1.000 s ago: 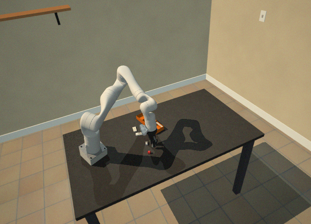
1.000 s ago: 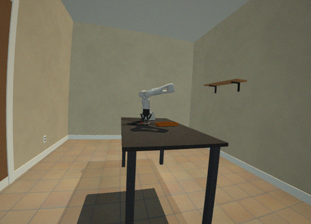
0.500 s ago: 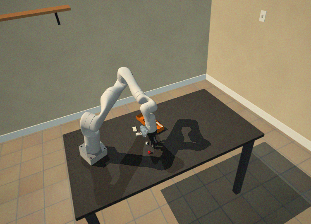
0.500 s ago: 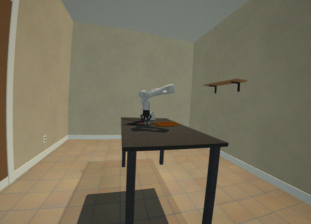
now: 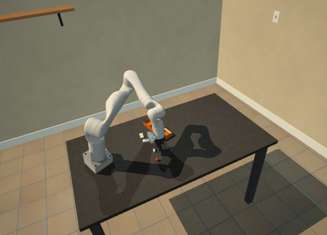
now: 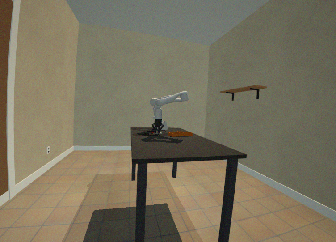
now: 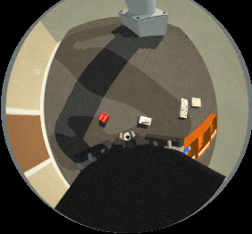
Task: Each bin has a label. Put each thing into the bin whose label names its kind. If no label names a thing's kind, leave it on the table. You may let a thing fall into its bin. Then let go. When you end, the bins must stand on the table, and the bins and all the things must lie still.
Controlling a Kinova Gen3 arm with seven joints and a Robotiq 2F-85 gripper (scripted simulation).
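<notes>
My gripper is now 5 cm to the left of the red die, 5 cm past it and 2 cm above it. Round my hand: blue cylinder 16 cm to the left, 8 cm ahead, 1 cm below; then grey nut 2 cm below.
</notes>
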